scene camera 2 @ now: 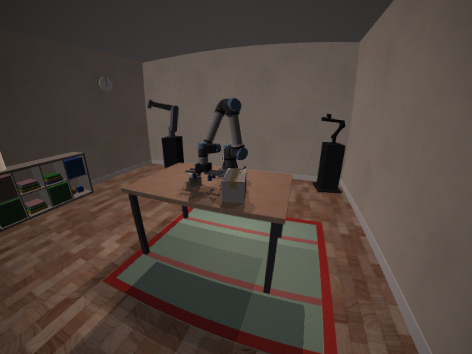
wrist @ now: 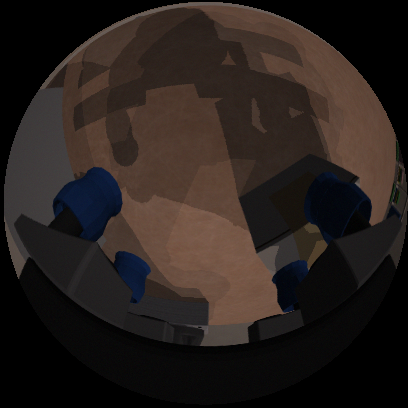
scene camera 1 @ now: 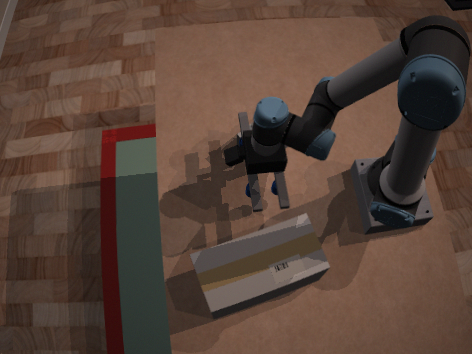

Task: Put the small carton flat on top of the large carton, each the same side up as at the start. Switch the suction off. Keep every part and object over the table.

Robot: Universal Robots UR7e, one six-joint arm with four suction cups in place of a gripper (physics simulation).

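Places are measured from the arm's base along level axes (x back, y right, z up), in metres.
Pixels of known places: hand, its tool point: (scene camera 2: 204,178) (wrist: 212,242); arm's base, origin of its link: (scene camera 2: 230,167) (wrist: 176,328).
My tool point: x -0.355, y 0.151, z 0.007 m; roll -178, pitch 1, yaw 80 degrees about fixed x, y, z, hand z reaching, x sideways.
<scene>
For each thing: its top centre in the pictures, then the offset to it from my tool point. Level surfaces: height alone.
- large carton, centre of its top: (scene camera 1: 260,261) (scene camera 2: 235,174) dx -0.095, dy -0.274, dz +0.079 m
- small carton, centre of its top: (wrist: 322,263) (scene camera 2: 194,174) dx +0.056, dy +0.104, dz +0.007 m
- table, height of its surface: dz -0.072 m
The large carton (scene camera 1: 260,265) (scene camera 2: 234,189) (wrist: 35,140) lies on the table with its taped top and label up. The small carton (scene camera 2: 195,182) (wrist: 265,215) stands on or very near the table, taped top up; in scene camera 1 the tool hides it. My gripper (scene camera 1: 265,162) (scene camera 2: 202,174) (wrist: 207,240), with four blue suction cups, is low beside the large carton. The two cups at the right of the wrist view appear to rest on the small carton's top, suction on; their rims are partly hidden. The two left cups hang beside it, touching nothing.
The table (scene camera 1: 200,60) (scene camera 2: 270,192) bears both cartons and the arm's base (scene camera 1: 375,222) (wrist: 172,310). The large carton stands close to the tool. A green and red mat (scene camera 1: 137,225) (scene camera 2: 215,265) lies on the floor past the table's edge.
</scene>
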